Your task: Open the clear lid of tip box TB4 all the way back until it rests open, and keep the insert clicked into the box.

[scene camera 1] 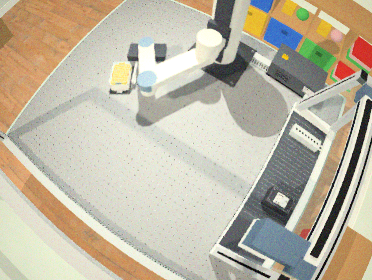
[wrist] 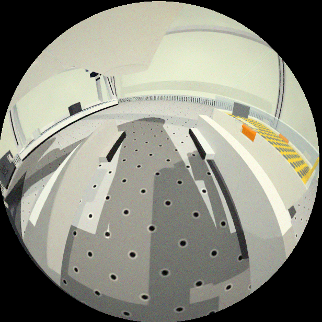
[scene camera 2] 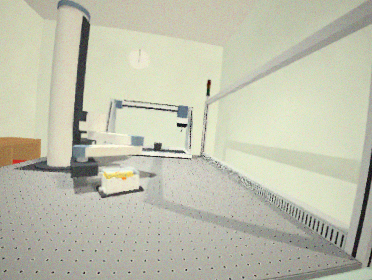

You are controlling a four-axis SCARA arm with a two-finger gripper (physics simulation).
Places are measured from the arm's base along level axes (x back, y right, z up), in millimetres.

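Where they show: gripper, between the fingertips: (scene camera 2: 122, 170); arm's base, origin of its link: (scene camera 1: 220, 55) (scene camera 2: 62, 166).
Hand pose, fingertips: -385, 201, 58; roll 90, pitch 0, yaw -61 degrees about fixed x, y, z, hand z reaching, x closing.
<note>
Each offset is from my fingertips to the top centre of the thing, as dx, dy, dz. "pt": to the spot under its first point. Level surfaces: height alone.
Tip box TB4 @(-21, +118, +33) (scene camera 1: 121, 80) (scene camera 2: 120, 186) is a white box holding a yellow tip insert @(-21, +118, +30) (scene camera 1: 121, 72) (wrist: 272, 142). The insert sits level in the box; whether it is clicked in is too fine to tell. The clear lid (wrist: 298, 129) shows as a pale bluish pane along the insert's top in the wrist view; its exact angle is hard to tell. Orange tabs (wrist: 248, 132) show at the box's top edge. My gripper (wrist: 156, 123) is shut at its narrowest, with a visible gap between the fingers and nothing held. It is beside the box, on the arm column's side; its fingertips are mostly hidden in the scene views.
The box rests on a dark base @(pt +9, +186, -34) (scene camera 2: 106, 193) on the perforated table @(dz -45) (scene camera 1: 125, 165) (scene camera 2: 200, 250). The arm's column (scene camera 1: 232, 30) (scene camera 2: 65, 90) stands behind. A dark grey unit @(pt +469, -587, +70) (scene camera 1: 297, 70) and a framed machine with a black block @(pt -162, -765, +75) (scene camera 1: 277, 202) (scene camera 2: 157, 146) stand farther off.
</note>
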